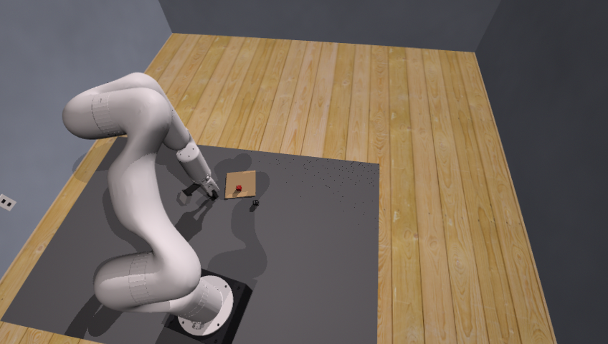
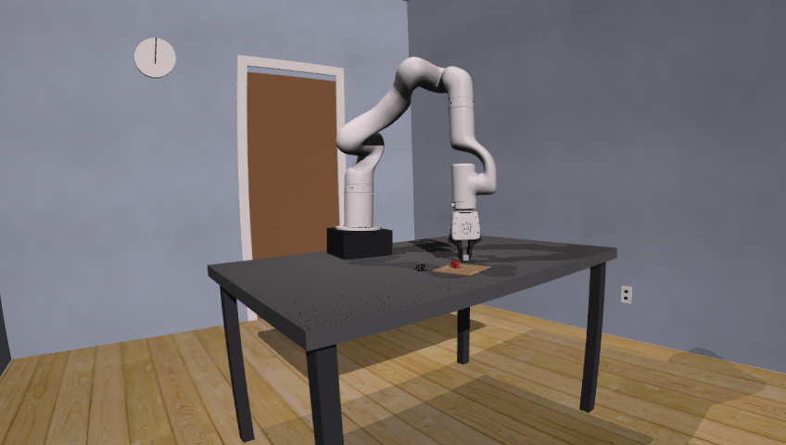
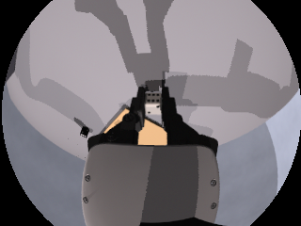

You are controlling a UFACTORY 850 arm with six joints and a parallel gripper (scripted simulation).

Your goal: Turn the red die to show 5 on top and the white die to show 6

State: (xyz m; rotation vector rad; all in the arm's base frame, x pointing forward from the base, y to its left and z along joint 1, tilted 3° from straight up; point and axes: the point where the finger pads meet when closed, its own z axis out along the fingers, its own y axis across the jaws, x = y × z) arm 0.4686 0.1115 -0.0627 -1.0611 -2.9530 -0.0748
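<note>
Now: hand 50 mm short of the red die, 110 mm to the left of it and 20 mm above it. From my hand the other things lie so: tan mat: 80 mm ahead, 110 mm to the right, 30 mm below; then white die: 10 mm below; then black die: 20 mm behind, 200 mm to the right, 20 mm below.
</note>
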